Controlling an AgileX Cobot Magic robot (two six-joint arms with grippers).
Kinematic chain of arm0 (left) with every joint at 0, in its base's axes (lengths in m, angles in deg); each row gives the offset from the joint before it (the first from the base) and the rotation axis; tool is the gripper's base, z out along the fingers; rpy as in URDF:
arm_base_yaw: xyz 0 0 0.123 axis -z
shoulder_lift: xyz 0 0 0 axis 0.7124 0.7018 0
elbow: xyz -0.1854 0.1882 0.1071 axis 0.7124 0.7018 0
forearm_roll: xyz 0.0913 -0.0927 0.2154 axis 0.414 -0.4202 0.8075
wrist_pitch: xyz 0 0 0 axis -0.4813 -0.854 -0.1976
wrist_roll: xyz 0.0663 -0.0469 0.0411 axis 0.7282 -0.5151 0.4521
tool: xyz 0 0 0 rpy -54.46 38.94 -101.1
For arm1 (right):
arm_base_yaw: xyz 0 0 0.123 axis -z
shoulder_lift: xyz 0 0 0 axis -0.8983 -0.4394 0
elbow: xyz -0.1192 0.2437 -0.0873 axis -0.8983 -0.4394 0
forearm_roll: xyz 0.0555 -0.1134 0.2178 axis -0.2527 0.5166 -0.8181
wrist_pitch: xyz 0 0 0 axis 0.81 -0.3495 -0.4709
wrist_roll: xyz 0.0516 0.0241 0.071 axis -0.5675 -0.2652 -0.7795
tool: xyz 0 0 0 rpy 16.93 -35.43 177.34
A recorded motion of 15 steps. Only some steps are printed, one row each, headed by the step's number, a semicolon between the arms.
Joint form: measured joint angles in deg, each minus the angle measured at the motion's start. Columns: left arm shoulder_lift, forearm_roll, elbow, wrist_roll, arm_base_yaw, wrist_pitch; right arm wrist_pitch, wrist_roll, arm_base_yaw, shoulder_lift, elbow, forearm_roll.
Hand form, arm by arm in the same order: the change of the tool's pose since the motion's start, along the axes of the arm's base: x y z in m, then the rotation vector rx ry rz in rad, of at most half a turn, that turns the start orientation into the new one. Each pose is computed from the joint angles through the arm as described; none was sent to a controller.
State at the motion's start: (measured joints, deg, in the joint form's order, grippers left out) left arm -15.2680 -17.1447 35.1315 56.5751 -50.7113 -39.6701; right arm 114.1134 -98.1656 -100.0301 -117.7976 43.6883 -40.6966
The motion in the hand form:
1: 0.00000 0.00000 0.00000 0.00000 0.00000 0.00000; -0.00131 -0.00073 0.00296 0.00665 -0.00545 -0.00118
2: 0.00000 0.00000 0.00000 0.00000 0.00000 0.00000; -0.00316 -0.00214 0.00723 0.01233 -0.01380 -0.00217
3: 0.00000 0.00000 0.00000 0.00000 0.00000 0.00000; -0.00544 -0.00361 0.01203 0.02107 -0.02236 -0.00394
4: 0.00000 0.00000 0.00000 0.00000 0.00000 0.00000; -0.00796 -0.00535 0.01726 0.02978 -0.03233 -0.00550
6: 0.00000 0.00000 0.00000 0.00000 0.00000 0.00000; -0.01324 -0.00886 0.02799 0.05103 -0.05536 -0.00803
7: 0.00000 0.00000 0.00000 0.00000 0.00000 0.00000; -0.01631 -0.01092 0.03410 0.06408 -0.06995 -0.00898
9: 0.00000 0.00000 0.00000 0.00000 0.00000 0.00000; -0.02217 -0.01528 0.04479 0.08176 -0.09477 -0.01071
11: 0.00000 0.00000 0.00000 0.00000 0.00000 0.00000; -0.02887 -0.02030 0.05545 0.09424 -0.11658 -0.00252
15: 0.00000 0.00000 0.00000 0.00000 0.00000 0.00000; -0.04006 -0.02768 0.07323 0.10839 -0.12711 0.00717
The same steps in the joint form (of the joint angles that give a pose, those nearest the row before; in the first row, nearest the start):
1: 0.00 0.00 0.00 0.00 0.00 0.00; 0.10 0.00 0.00 0.57 0.00 -0.14
2: 0.00 0.00 0.00 0.00 0.00 0.00; 0.34 0.00 0.00 1.39 0.00 -0.14
3: 0.00 0.00 0.00 0.00 0.00 0.00; 0.60 0.00 0.00 2.33 0.00 -0.28
4: 0.00 0.00 0.00 0.00 0.00 0.00; 0.88 0.00 0.00 3.35 0.00 -0.37
6: 0.00 0.00 0.00 0.00 0.00 0.00; 1.25 0.00 0.00 5.50 0.00 -0.60
7: 0.00 0.00 0.00 0.00 0.00 0.00; 1.37 0.00 0.00 6.73 0.00 -0.72
9: 0.00 0.00 0.00 0.00 0.00 0.00; 1.85 0.00 0.00 8.94 0.00 -0.72
11: 0.00 0.00 0.00 0.00 0.00 0.00; 2.59 0.66 0.00 11.23 0.00 -0.72
15: 0.00 0.00 0.00 0.00 0.00 0.00; 5.54 2.06 0.00 14.31 1.06 -1.44

